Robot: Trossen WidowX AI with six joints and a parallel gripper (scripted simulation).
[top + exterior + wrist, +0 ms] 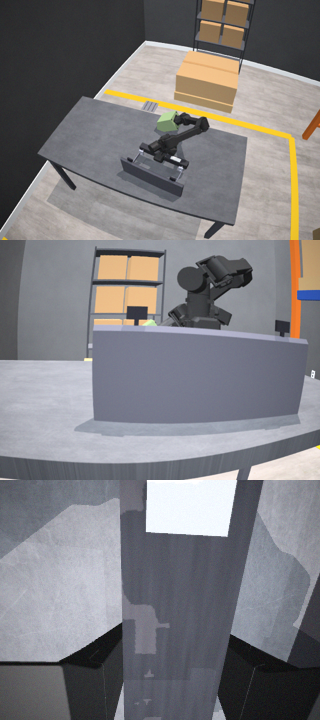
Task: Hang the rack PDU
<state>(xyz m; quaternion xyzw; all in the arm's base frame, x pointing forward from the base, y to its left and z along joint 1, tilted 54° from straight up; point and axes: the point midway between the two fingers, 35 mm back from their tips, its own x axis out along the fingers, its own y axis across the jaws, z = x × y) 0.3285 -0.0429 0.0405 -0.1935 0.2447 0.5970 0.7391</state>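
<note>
Now: the rack PDU 2 cm to the right of my hand and 1 cm below it. The rest, counted from my hand: grey panel: 18 cm ahead, 3 cm to the right, 5 cm below.
</note>
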